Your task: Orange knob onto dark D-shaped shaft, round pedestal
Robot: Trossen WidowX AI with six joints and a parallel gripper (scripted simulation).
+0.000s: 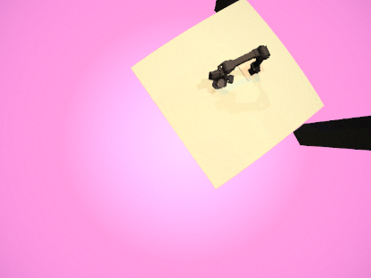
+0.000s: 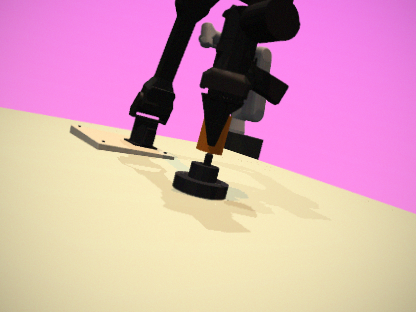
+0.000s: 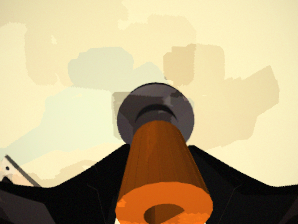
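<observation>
The orange knob lies 20 mm above my gripper tip. Also, from my gripper tip: dark pedestal (40 mm below).
</observation>
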